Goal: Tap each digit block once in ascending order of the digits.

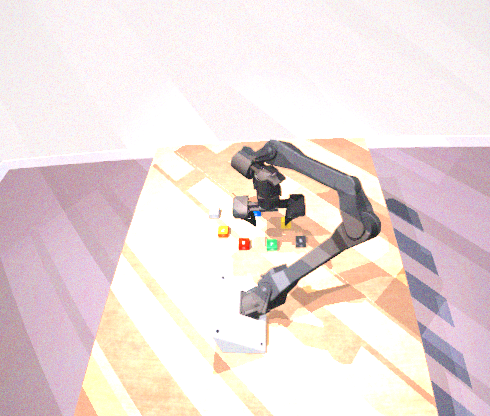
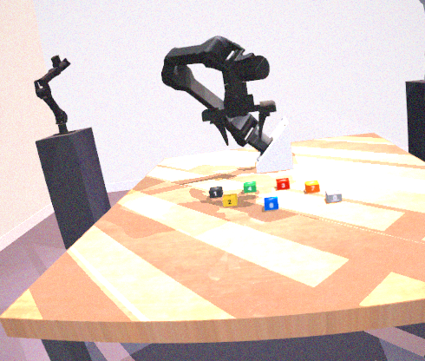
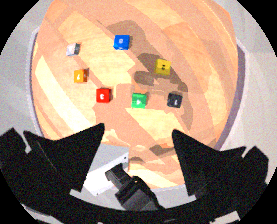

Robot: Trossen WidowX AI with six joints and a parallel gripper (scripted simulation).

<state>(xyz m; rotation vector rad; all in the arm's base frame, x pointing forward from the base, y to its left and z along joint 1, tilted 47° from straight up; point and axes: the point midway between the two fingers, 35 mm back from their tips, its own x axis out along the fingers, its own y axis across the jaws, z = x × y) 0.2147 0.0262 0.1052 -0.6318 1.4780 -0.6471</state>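
The dark grey block lies 2 cm ahead of my gripper tip, 9 cm to the right of it and 12 cm below it. The rest, counted from my gripper tip: green block (1 cm ahead, 12 cm below); red block (1 cm ahead, 9 cm to the left, 12 cm below); blue block (15 cm ahead, 5 cm to the left, 12 cm below).
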